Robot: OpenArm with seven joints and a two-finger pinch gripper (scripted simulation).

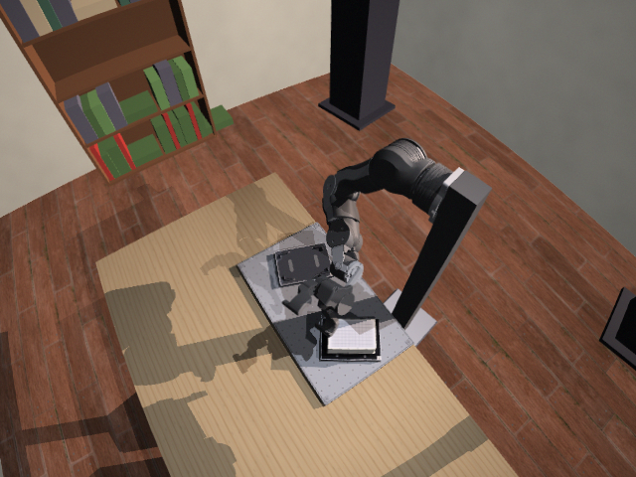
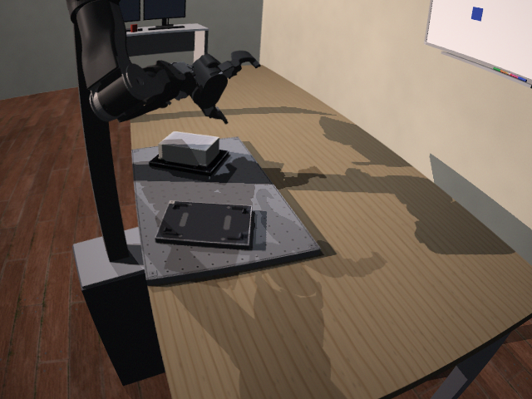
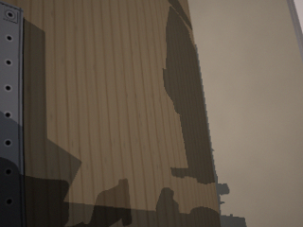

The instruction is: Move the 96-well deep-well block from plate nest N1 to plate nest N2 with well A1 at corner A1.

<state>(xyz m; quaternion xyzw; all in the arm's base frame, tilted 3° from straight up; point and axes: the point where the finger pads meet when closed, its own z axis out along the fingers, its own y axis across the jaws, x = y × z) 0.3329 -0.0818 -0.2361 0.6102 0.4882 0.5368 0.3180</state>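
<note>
Right now the deep-well block is 150 mm below my hand, 100 mm behind it and 70 mm to the left of it.
</note>
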